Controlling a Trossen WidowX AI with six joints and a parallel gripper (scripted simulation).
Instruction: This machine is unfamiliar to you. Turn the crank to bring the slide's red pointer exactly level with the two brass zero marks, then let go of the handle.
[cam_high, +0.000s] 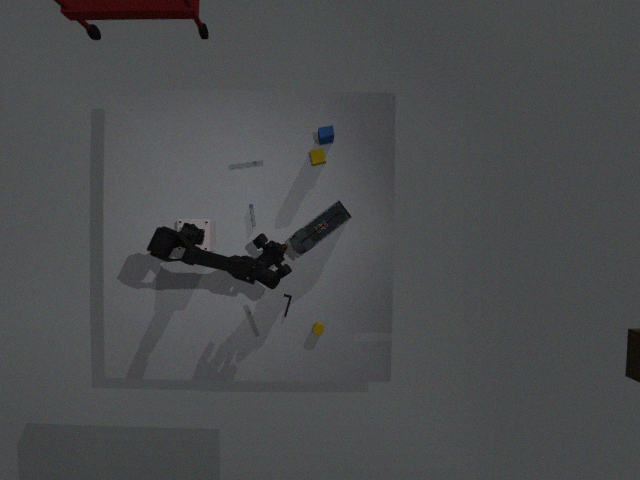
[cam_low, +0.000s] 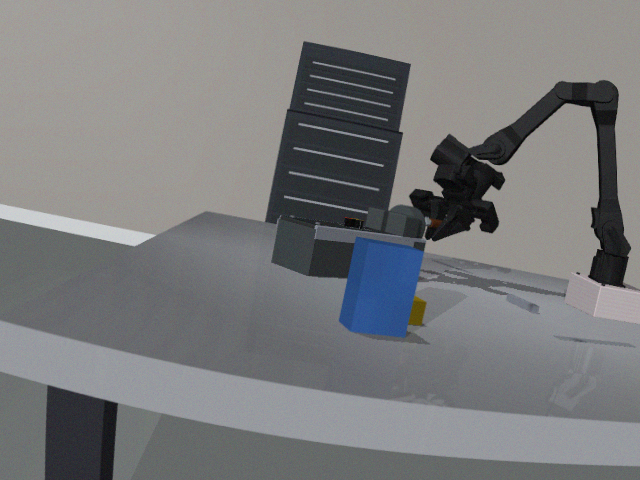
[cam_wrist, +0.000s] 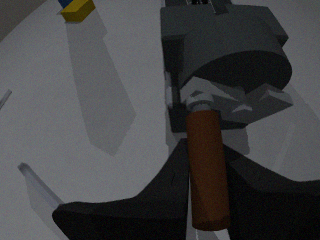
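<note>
My gripper tip is 10 mm past the brown crank handle, 10 mm to the left of it and 30 mm below it. Also, from my gripper tip: red pointer 150 mm ahead, 110 mm to the left, 10 mm above; black hex key 30 mm ahead, 240 mm to the right, 70 mm below; yellow block 80 mm ahead, 400 mm to the left, 60 mm below.
</note>
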